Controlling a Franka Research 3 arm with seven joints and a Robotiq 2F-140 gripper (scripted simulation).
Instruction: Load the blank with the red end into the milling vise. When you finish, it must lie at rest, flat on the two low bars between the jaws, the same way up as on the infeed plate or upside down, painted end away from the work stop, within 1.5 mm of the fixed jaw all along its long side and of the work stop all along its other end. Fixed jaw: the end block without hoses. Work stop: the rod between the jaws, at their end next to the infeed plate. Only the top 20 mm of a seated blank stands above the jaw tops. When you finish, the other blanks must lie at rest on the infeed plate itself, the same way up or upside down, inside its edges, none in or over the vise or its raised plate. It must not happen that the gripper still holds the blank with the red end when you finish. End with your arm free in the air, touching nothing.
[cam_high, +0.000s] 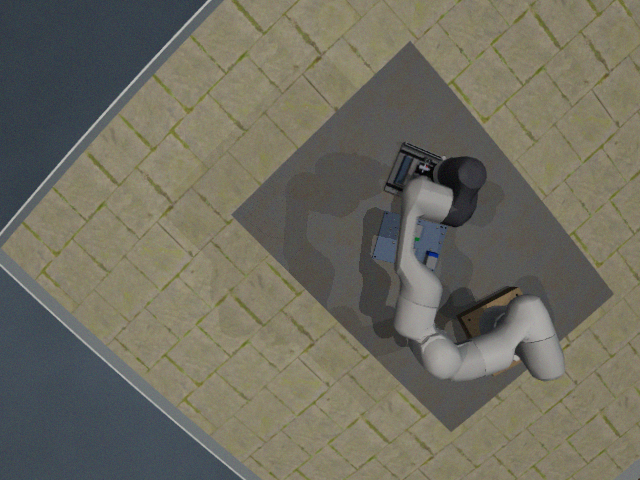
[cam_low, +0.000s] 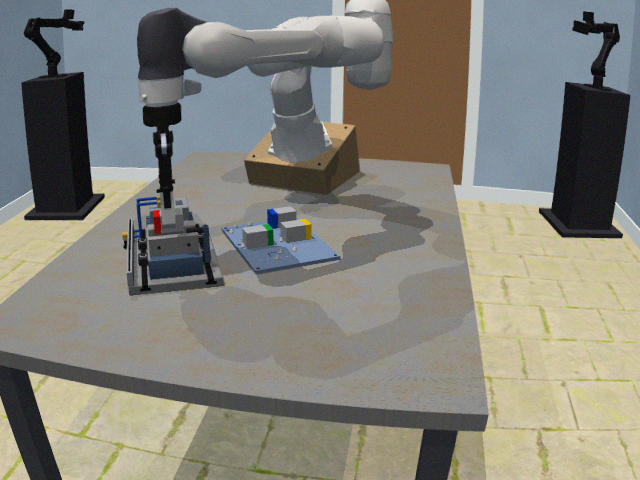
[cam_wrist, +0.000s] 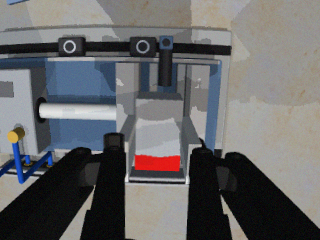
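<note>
My gripper is now 4 cm above the red-ended blank. Round my hand: green blank (17 cm to the left, 14 cm behind, 12 cm below); then work stop rod (6 cm below, 5 cm to the left, 1 cm behind); then hosed block (16 cm behind, 7 cm below, 4 cm to the right).
</note>
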